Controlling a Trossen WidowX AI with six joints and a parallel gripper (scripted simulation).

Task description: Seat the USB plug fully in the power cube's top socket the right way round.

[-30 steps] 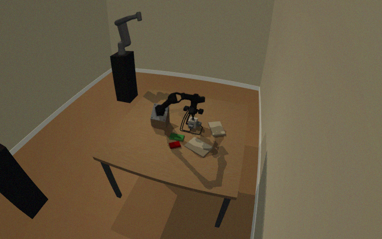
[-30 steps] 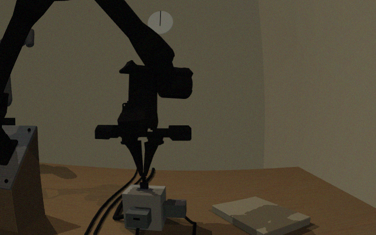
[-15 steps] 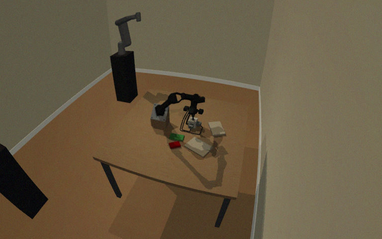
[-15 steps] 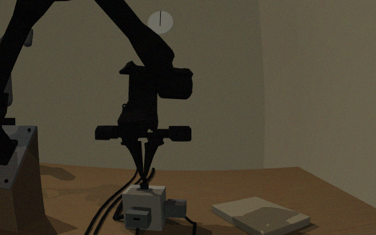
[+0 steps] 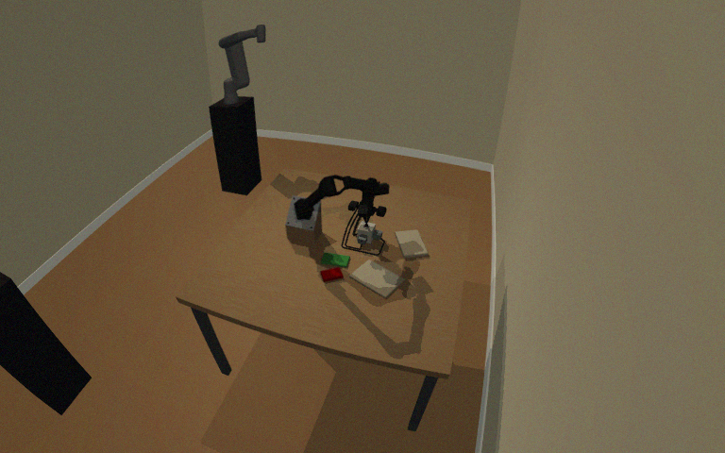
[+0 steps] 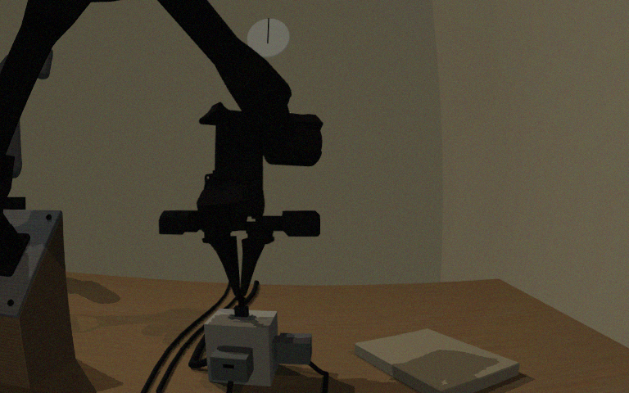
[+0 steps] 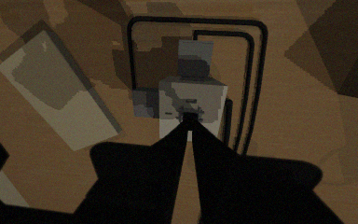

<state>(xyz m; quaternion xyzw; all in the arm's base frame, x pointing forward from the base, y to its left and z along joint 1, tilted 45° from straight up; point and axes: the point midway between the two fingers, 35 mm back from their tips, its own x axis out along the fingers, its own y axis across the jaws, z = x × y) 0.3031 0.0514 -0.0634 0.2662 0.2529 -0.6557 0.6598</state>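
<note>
My gripper tip is 2 cm above the USB plug. Round my gripper tip: red block 8 cm behind, 33 cm to the right, 9 cm below; green block 9 cm behind, 22 cm to the right, 10 cm below; pale flat book 24 cm ahead, 2 cm to the left, 10 cm below.
</note>
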